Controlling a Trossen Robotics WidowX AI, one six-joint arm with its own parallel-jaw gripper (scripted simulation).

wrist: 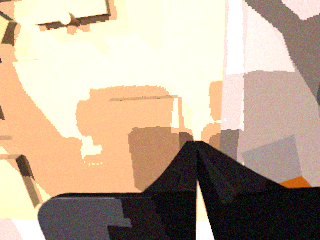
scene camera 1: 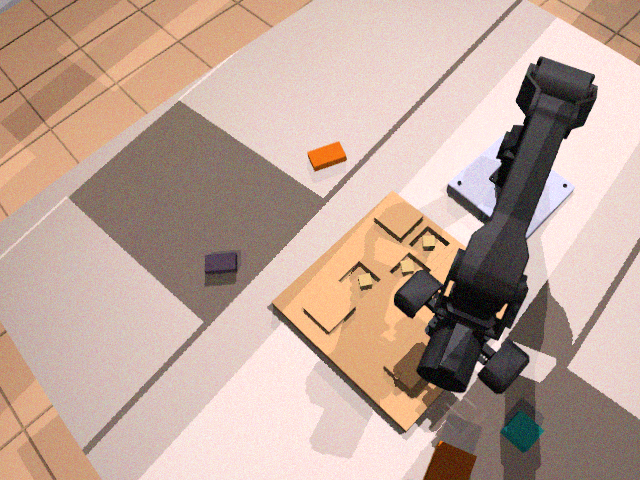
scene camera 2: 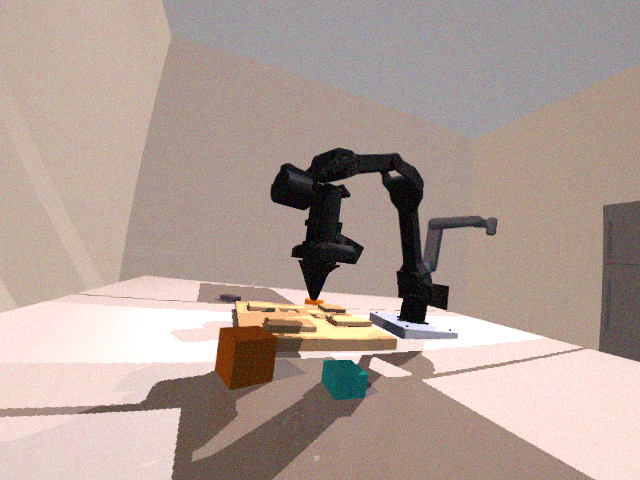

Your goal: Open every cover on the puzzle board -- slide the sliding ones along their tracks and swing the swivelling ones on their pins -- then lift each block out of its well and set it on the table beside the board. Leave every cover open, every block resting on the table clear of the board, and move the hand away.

Note:
My gripper [scene camera 1: 450,348] is shut, with nothing in its grasp. Also in view: an orange cube [scene camera 2: 245,356], a teal block [scene camera 2: 344,379], a flat orange block [scene camera 1: 331,154] and a tan puzzle board [scene camera 1: 360,346].
The teal block also shows in scene camera 1 [scene camera 1: 521,431]. My gripper shows as well in the wrist view [wrist: 194,148] and in scene camera 2 [scene camera 2: 313,300]. The tan puzzle board is seen too in the wrist view [wrist: 64,75] and in scene camera 2 [scene camera 2: 328,337]. The wrist view misses the teal block: it is out of frame. The wrist view misses the flat orange block: it is out of frame.

